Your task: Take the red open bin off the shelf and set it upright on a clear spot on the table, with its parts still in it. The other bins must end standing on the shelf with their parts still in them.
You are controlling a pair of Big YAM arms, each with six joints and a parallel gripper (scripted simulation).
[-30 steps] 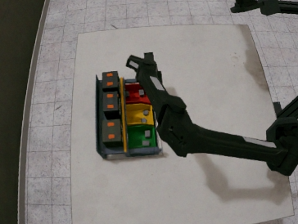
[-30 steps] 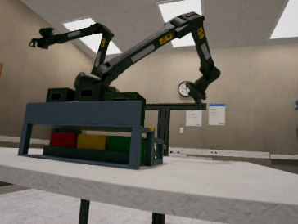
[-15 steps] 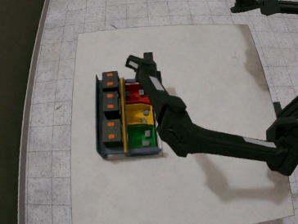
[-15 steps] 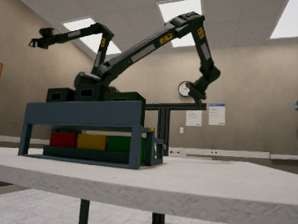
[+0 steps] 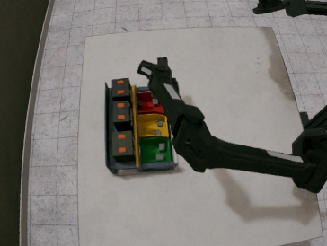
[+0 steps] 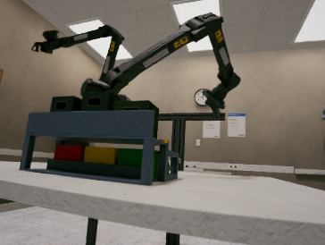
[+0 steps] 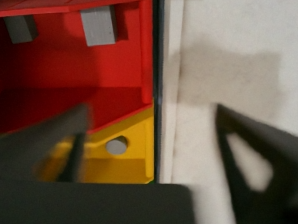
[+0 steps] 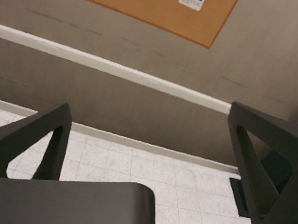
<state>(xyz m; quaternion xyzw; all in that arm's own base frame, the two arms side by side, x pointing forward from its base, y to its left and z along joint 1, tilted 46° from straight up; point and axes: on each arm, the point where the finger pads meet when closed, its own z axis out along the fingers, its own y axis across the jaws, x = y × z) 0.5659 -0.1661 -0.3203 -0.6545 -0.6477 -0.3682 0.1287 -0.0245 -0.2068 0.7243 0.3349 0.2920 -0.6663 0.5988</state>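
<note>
The red bin lies 8 cm ahead of my left hand and 8 cm below it. From my left hand the other things lie so: green bin (8 cm ahead, 22 cm to the left, 8 cm below); then yellow bin (8 cm ahead, 11 cm to the left, 8 cm below).
</note>
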